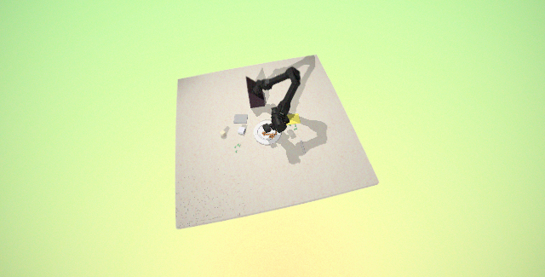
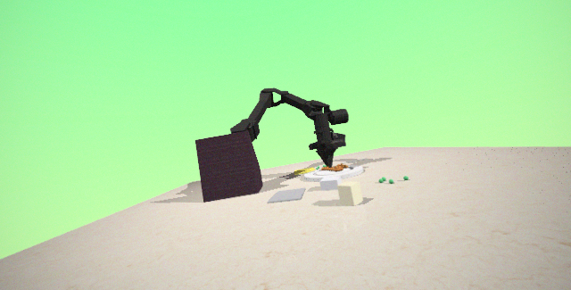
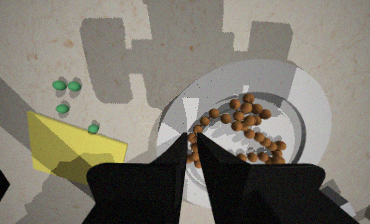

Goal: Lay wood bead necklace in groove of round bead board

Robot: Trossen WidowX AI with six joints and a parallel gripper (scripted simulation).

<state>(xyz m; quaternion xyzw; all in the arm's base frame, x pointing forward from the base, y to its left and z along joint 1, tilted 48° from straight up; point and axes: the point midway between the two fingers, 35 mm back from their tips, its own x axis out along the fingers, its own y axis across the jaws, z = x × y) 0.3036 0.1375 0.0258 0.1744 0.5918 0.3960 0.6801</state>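
My gripper tip is now 70 mm to the left of the round white bead board and 10 mm above it. The rest, counted from my gripper tip: thin white strip: 160 mm to the left, 150 mm ahead, 10 mm below; yellow card: 130 mm to the left, 90 mm behind, 10 mm below; grey flat plate: 250 mm to the right, 160 mm behind, 10 mm below.
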